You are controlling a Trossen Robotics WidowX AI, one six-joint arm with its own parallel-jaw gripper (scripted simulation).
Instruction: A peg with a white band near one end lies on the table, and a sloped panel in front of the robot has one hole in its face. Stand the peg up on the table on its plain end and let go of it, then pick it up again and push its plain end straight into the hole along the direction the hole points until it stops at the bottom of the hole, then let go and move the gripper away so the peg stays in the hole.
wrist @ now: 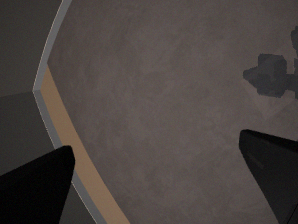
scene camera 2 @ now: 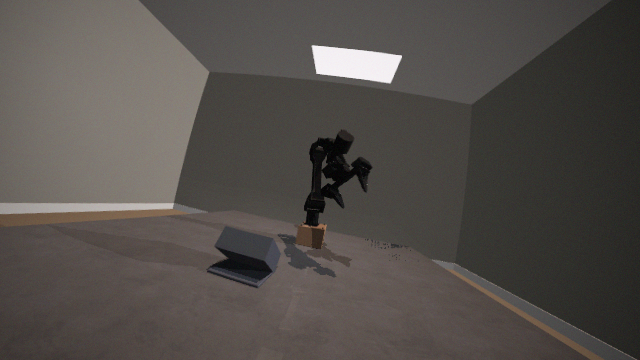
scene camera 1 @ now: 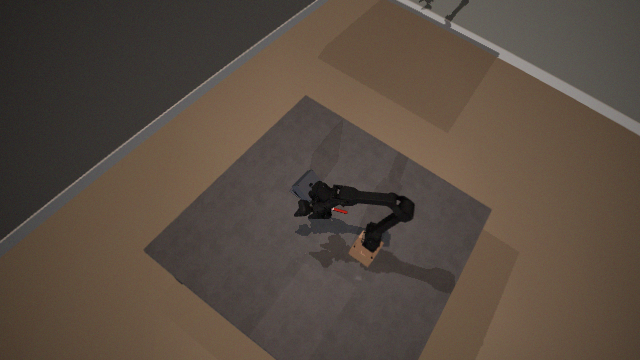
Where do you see a sloped panel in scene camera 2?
258, 251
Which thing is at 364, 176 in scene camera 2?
My gripper.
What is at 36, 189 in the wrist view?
My gripper.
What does my gripper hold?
Nothing.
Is my gripper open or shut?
Open.
